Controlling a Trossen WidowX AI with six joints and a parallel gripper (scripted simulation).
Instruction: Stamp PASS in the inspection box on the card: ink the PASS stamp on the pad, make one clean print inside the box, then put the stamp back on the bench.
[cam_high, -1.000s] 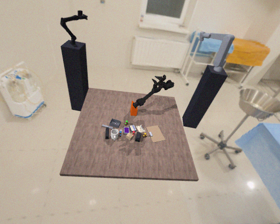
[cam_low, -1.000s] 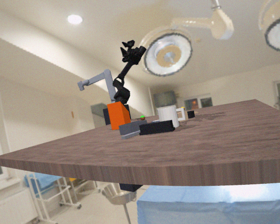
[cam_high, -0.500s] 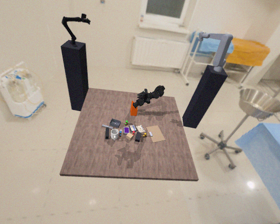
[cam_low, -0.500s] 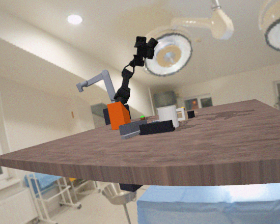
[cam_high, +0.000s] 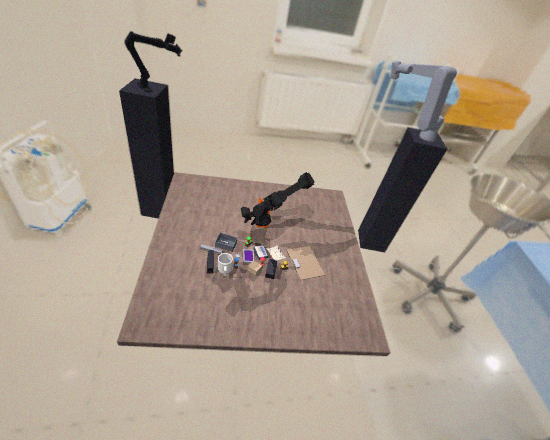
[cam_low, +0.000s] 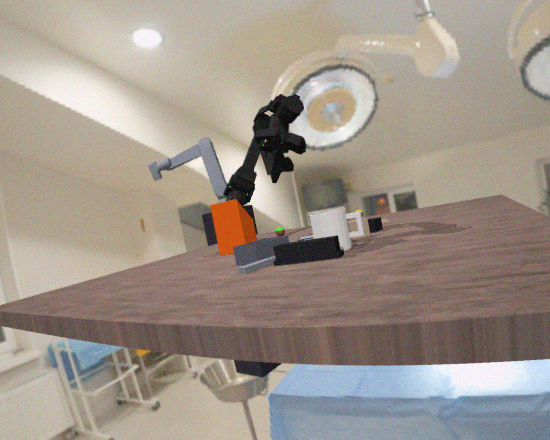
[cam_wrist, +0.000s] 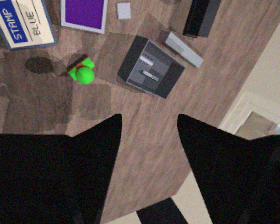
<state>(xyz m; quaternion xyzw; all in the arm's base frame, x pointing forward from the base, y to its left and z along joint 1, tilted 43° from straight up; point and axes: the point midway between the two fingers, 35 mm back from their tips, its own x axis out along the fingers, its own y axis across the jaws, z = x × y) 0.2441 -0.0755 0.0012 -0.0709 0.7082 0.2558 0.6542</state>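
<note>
My gripper tip is now 2 cm past the green PASS stamp, 2 cm to the right of it and 18 cm above it. Round my gripper tip: grey washer 9 cm ahead, 3 cm to the right, 19 cm below; dark tray 1 cm ahead, 11 cm to the right, 18 cm below; purple ink pad 8 cm ahead, 4 cm to the left, 19 cm below.
</note>
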